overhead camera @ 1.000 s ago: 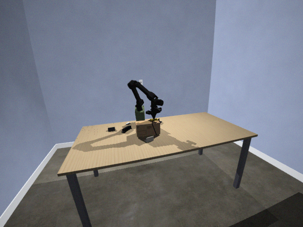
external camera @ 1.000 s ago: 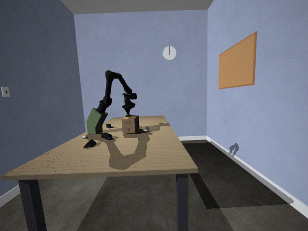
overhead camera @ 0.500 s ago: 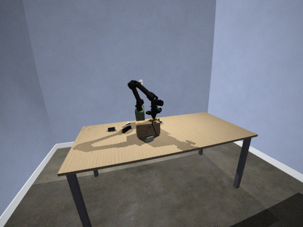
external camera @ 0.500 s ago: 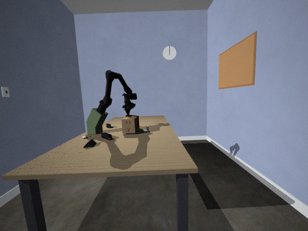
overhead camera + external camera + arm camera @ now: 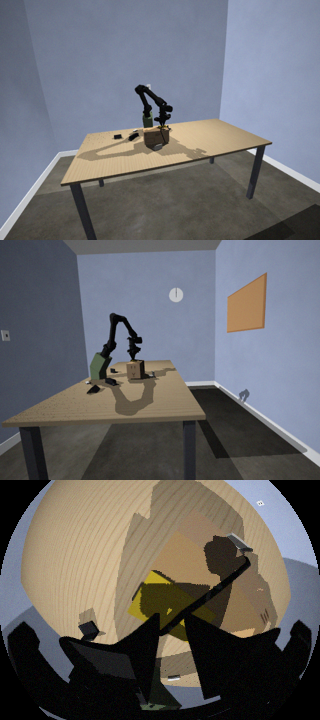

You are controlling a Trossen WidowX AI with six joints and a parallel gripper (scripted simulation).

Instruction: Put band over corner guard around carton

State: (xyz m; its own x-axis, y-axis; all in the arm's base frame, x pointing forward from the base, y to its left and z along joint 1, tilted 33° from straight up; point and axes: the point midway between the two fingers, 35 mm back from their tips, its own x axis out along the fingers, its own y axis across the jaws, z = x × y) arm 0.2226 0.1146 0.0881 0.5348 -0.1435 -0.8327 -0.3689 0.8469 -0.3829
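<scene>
My gripper is now 4 cm short of the brown carton, 9 cm to the left of it and 11 cm above it. Round my hand: white piece: 35 cm behind, 24 cm to the right, 18 cm below.
</scene>
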